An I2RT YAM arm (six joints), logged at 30 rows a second.
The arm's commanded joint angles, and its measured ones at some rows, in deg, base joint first. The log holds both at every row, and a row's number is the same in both.
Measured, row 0:
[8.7 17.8 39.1 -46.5 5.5 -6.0]
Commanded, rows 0 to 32:
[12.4 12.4 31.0 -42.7 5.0 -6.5]
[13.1 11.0 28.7 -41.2 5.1 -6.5]
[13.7 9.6 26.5 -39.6 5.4 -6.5]
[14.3 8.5 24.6 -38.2 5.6 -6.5]
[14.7 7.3 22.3 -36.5 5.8 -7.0]
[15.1 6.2 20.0 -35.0 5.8 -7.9]
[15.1 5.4 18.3 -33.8 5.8 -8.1]
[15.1 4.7 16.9 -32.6 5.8 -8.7]
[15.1 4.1 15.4 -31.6 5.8 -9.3]
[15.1 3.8 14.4 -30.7 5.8 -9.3]
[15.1 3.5 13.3 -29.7 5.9 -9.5]
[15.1 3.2 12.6 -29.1 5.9 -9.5]
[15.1 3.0 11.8 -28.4 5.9 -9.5]
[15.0 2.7 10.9 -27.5 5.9 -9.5]
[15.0 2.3 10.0 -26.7 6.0 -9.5]
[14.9 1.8 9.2 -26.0 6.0 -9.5]
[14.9 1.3 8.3 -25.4 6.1 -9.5]
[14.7 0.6 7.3 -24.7 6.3 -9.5]
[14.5 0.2 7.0 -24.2 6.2 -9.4]
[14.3 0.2 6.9 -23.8 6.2 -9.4]
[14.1 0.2 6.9 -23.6 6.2 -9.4]
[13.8 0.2 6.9 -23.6 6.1 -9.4]
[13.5 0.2 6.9 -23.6 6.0 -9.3]
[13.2 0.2 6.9 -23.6 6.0 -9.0]
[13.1 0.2 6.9 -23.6 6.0 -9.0]
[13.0 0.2 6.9 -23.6 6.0 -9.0]
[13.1 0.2 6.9 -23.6 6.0 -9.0]
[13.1 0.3 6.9 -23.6 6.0 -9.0]
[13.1 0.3 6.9 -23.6 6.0 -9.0]
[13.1 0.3 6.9 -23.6 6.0 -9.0]
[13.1 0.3 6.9 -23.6 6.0 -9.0]
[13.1 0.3 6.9 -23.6 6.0 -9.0]
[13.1 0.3 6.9 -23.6 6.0 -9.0]
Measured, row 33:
[13.3 0.7 8.1 -23.8 5.8 -9.0]
